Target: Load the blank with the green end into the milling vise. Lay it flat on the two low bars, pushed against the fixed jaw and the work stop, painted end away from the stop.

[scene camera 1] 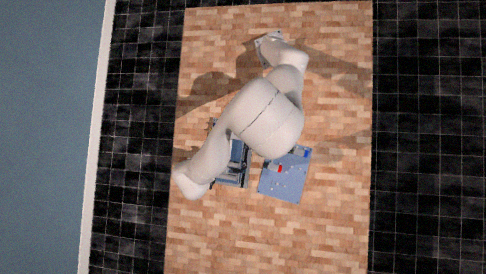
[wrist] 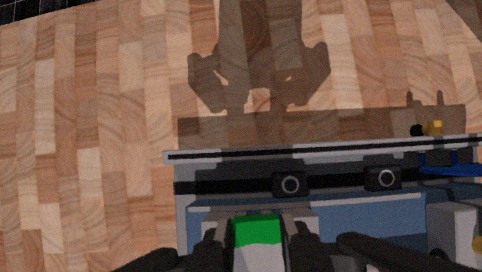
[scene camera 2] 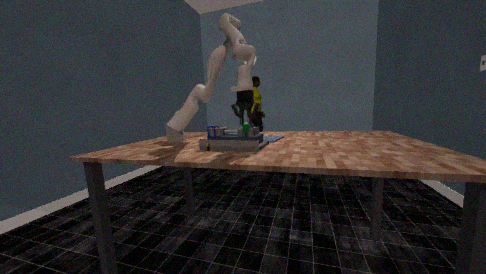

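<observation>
The blank with the green end (wrist: 257,231) (scene camera 2: 246,128) is between my fingers, its green end facing up the wrist view. My gripper (wrist: 256,232) (scene camera 2: 244,121) is shut on it, over the right part of the vise in scene camera 2. The milling vise (wrist: 367,214) (scene camera 2: 232,145) (scene camera 1: 239,150) has a blue body on a grey base. Light grey blocks show at both sides of the held blank in the wrist view. The fingers hide the low bars and the blank's far end, so contact with the bars, fixed jaw or work stop cannot be told. The arm hides the gripper in scene camera 1.
A blue plate (scene camera 1: 285,188) (scene camera 2: 274,138) beside the vise bears a red-ended blank (scene camera 1: 275,168) and a blue-ended blank (scene camera 1: 302,152). Two black clamps (wrist: 290,184) (wrist: 383,178) and a blue bracket (wrist: 450,170) are on the vise's near side. A person (scene camera 2: 256,97) stands behind the table.
</observation>
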